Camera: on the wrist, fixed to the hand. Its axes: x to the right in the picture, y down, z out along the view.
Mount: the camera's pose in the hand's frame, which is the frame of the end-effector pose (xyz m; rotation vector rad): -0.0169 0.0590 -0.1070 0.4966 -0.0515 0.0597
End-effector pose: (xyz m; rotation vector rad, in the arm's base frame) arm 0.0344 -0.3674 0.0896 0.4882 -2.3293 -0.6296
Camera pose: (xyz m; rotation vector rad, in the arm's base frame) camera 0.1095 -0.3437 0.1846 0.6239 -2.5370 -0.0251
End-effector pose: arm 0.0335 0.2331 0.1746 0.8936 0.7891 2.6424
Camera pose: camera -0.0227 0.1336 0.1282 1.1064 1.4619 2.4962
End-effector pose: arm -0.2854 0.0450 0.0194 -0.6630 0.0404 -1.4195
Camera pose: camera -0.2793 0.0180 -0.1008 -0.2830 -0.3214 -1.2866
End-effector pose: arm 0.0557 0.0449 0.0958 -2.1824 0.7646 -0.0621
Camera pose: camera -0.0184 -0.0478 0.1295 -1.6836 0.6978 -0.1483
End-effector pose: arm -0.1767 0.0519 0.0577 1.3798 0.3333 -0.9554
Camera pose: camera -0.1094 0.1512 0.0864 1.7987 0.0101 -1.0646
